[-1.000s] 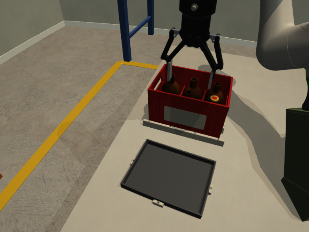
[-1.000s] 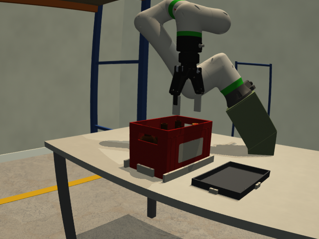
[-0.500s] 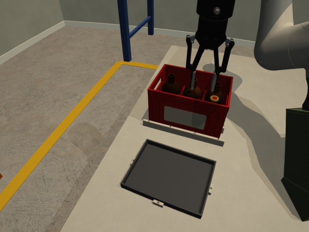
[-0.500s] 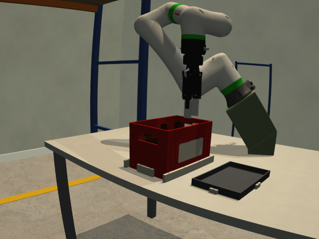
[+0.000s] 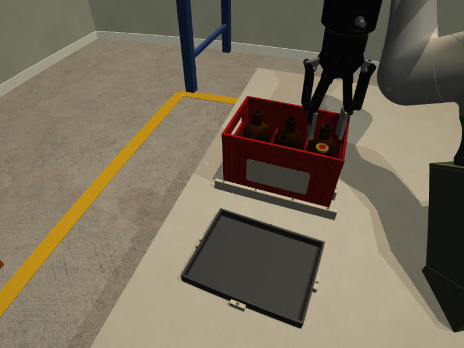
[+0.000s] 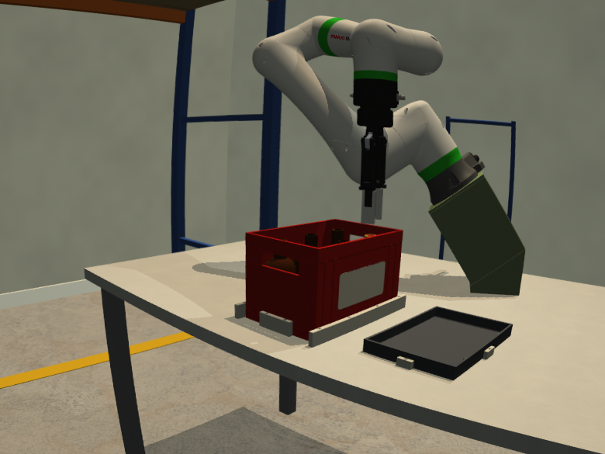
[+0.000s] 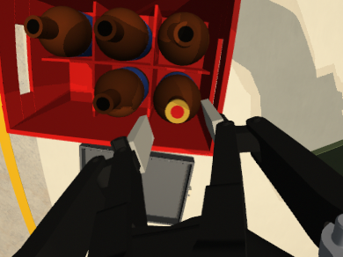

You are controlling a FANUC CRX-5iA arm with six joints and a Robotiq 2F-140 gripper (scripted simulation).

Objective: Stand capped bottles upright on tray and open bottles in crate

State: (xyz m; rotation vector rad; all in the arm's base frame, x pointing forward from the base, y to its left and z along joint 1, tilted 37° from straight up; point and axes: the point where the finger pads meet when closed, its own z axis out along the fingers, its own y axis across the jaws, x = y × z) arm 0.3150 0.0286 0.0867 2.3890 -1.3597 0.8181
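Now: the capped bottle 140 mm below my hand. Round my hand: red crate: 90 mm ahead, 40 mm to the right, 140 mm below; then dark tray: 60 mm ahead, 240 mm to the left, 210 mm below.
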